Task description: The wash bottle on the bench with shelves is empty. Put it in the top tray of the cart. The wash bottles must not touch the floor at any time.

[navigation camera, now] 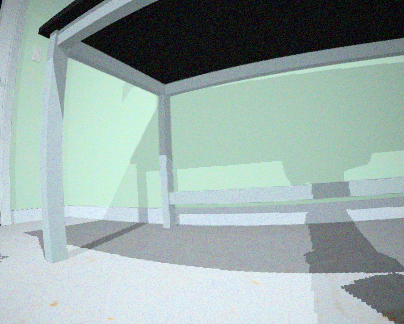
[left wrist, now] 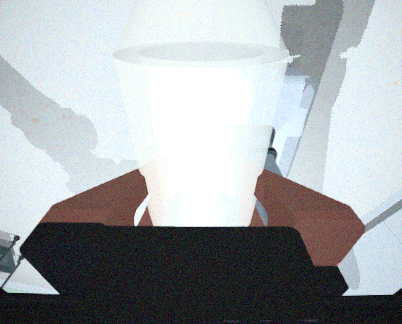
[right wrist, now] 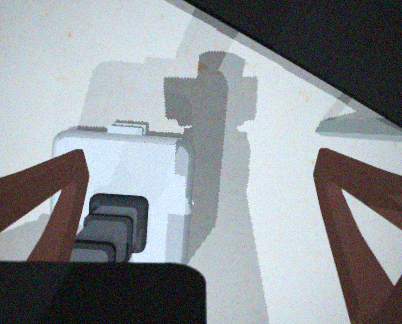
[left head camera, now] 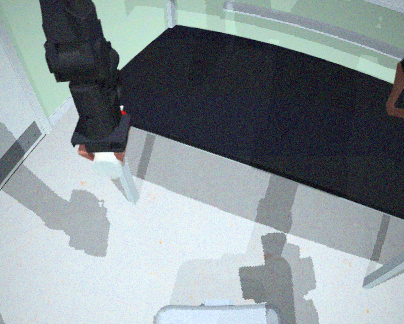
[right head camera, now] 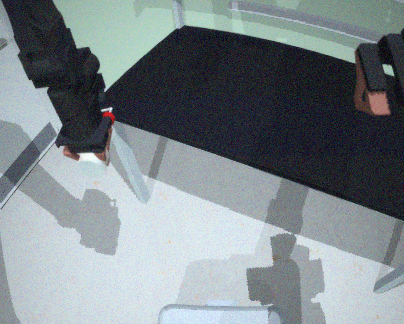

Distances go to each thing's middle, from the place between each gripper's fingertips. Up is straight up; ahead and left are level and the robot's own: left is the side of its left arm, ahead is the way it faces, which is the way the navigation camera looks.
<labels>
Now: right hand 47 cm to the right of the white wash bottle [right head camera: 89, 165], 21 cm above it and 14 cm short of it.
The white wash bottle lies 5 cm ahead of my left hand, 1 cm to the left of it and 2 cm above it.
</labels>
